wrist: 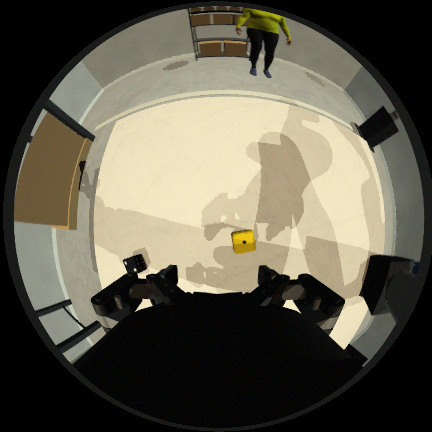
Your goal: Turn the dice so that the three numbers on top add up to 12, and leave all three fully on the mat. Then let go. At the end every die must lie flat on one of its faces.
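A yellow die rests on the pale table top, ahead of my gripper and right of its centre line. Its large face toward the camera shows one black pip, and a shadow edge crosses that face. A black die with white pips stands at the lower left, just beyond the left finger; its pips are too small and dark to read surely. My gripper is open with nothing between its fingers. The mat and the third die do not show in this wrist view.
A brown panel stands beyond the left table edge. A shelf rack and a person in a yellow top are beyond the far edge. A black box-like object and a dark box are at the right.
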